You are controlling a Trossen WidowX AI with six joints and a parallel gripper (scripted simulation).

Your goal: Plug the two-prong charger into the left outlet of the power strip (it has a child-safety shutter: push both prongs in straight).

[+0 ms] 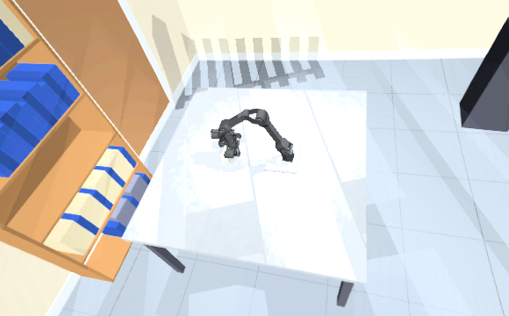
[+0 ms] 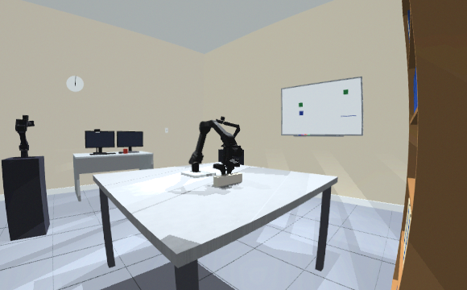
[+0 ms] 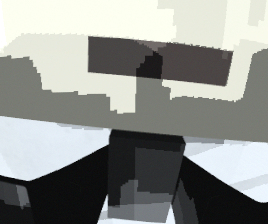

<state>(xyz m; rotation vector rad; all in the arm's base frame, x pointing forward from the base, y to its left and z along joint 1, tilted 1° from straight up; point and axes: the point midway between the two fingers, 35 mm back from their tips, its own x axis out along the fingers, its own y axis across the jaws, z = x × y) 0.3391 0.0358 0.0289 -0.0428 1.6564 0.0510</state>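
My gripper tip is now 2 cm short of the black two-prong charger and 1 cm below it.
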